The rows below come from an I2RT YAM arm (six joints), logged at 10 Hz.
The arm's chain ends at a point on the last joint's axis. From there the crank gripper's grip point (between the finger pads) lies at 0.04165 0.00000 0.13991 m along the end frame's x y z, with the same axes.
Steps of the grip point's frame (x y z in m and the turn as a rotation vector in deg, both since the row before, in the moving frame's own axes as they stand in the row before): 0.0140, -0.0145, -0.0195, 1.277, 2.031, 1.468; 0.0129, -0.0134, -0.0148, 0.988, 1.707, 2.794; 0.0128, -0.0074, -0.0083, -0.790, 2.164, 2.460; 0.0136, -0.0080, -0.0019, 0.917, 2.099, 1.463; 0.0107, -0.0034, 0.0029, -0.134, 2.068, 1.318; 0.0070, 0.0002, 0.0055, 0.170, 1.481, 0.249; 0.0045, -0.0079, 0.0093, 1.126, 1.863, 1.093; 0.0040, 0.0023, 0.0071, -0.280, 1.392, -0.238
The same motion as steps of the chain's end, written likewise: 0.0090, -0.0125, -0.0179, 1.277, 2.031, 1.468; 0.0087, -0.0131, -0.0135, 0.988, 1.707, 2.794; 0.0076, -0.0112, -0.0066, -0.790, 2.164, 2.460; 0.0085, -0.0069, -0.0003, 0.917, 2.099, 1.463; 0.0057, -0.0047, 0.0045, -0.134, 2.068, 1.318; 0.0034, 0.0004, 0.0066, 0.170, 1.481, 0.249; 0.0000, -0.0060, 0.0107, 1.126, 1.863, 1.093; 0.0006, 0.0018, 0.0082, -0.280, 1.392, -0.238
